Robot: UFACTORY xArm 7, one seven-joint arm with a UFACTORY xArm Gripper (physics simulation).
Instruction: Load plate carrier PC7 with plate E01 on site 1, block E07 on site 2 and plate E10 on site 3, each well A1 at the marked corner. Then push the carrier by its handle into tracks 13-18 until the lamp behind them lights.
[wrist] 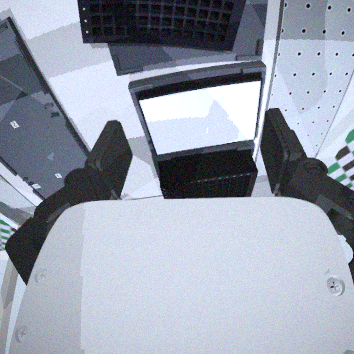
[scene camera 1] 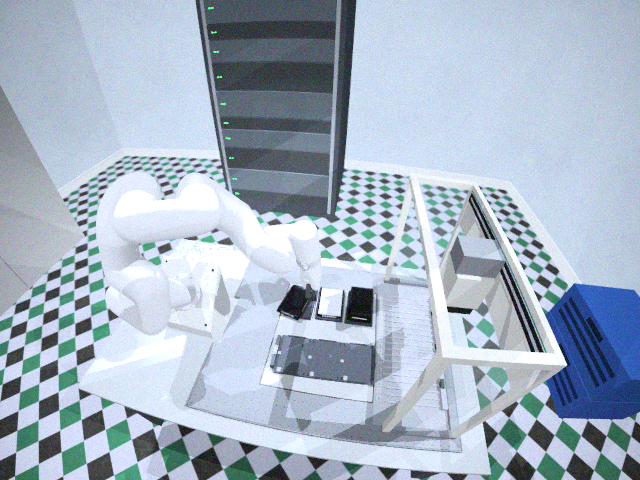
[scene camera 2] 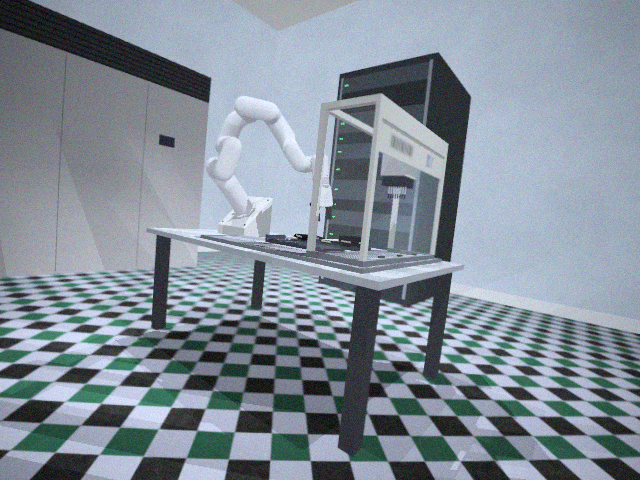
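Where they show: gripper, fingertip midpoint: (wrist: 192, 131) (scene camera 1: 314, 288) (scene camera 2: 323, 220); arm's base at its link origin: (scene camera 1: 185, 291) (scene camera 2: 246, 210).
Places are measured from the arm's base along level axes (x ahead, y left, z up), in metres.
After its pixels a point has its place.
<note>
The carrier PC7 (scene camera 1: 325, 359) @(x 0.494, y -0.132, z -0.108 m) (wrist: 35, 120) @(x 0.450, y -0.098, z -0.108 m) is a long dark grey tray with small white marks; no labware stands on it. Behind it, three nests stand in a row. A black welled plate (scene camera 1: 294, 301) @(x 0.366, y 0.074, z -0.090 m) (wrist: 160, 20) @(x 0.389, y 0.070, z -0.091 m) lies askew on the left nest (wrist: 127, 61) @(x 0.420, y 0.031, z -0.107 m), whose grey edge shows beside it. A white-topped plate (scene camera 1: 330, 301) @(x 0.496, y 0.089, z -0.092 m) (wrist: 202, 117) @(x 0.493, y 0.089, z -0.092 m) sits squarely in the middle nest. A black block (scene camera 1: 360, 304) @(x 0.603, y 0.071, z -0.073 m) (wrist: 207, 175) @(x 0.563, y 0.084, z -0.068 m) stands in the right nest. Labels cannot be read. My gripper (scene camera 1: 309, 290) @(x 0.437, y 0.076, z -0.008 m) (scene camera 2: 321, 210) @(x 0.437, y 0.076, z -0.008 m) (wrist: 192, 131) @(x 0.437, y 0.076, z -0.008 m) is open and empty above the nests, its fingers either side of the white-topped plate in the wrist view.
The track deck (scene camera 1: 405, 330) @(x 0.769, y 0.001, z -0.118 m) lies to the right under a cream frame (scene camera 1: 439, 310) @(x 0.676, y -0.257, z 0.361 m) (scene camera 2: 370, 180) @(x 0.870, y -0.358, z 0.124 m). A grey pipetting head (scene camera 1: 476, 255) @(x 0.810, y -0.090, z 0.341 m) hangs inside the frame. A blue box (scene camera 1: 594, 351) is beyond it. A tall dark rack (scene camera 1: 337, 108) (scene camera 2: 453, 155) stands behind the table (scene camera 2: 413, 276) @(x 0.986, y -0.240, z -0.136 m).
</note>
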